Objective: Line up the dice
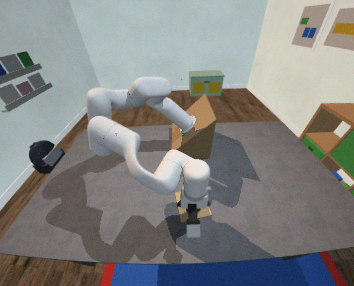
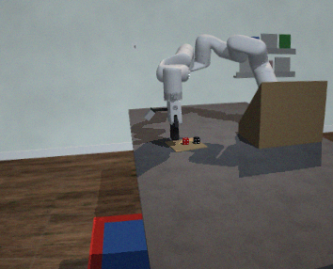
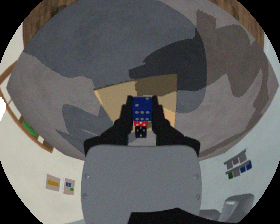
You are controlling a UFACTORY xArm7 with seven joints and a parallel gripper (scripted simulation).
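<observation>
Now: the red die 50 mm behind my hand, 30 mm below it and 10 mm to the left of it. Round my hand: tan mat (50 mm below, 50 mm behind, 10 mm to the left); then black die (90 mm behind, 30 mm below, 10 mm to the left); then blue die (10 mm below).
</observation>
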